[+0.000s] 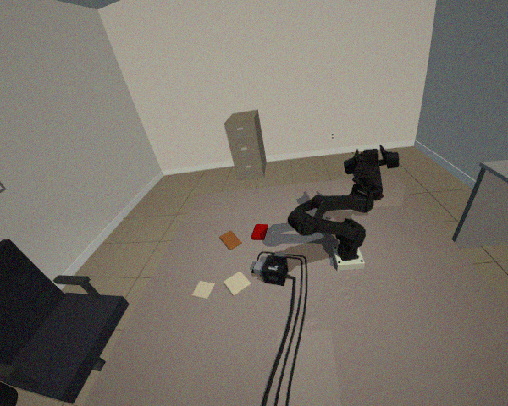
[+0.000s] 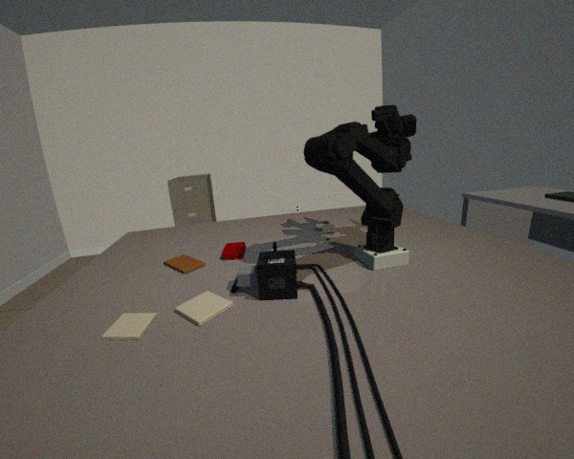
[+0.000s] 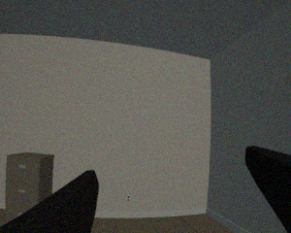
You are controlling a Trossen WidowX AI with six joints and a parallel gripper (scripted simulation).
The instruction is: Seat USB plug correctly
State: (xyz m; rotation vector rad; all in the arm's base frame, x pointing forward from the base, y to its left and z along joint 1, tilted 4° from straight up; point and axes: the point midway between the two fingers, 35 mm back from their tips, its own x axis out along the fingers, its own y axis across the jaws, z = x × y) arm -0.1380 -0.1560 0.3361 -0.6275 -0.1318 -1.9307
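Right now my gripper tip is 450 mm short of the grey USB plug, 240 mm to the right of it and 280 mm above it. From my gripper tip the other things lie so: red block (490 mm ahead, 50 mm to the right, 360 mm below); then brown pad (640 mm ahead, 30 mm to the right, 360 mm below).
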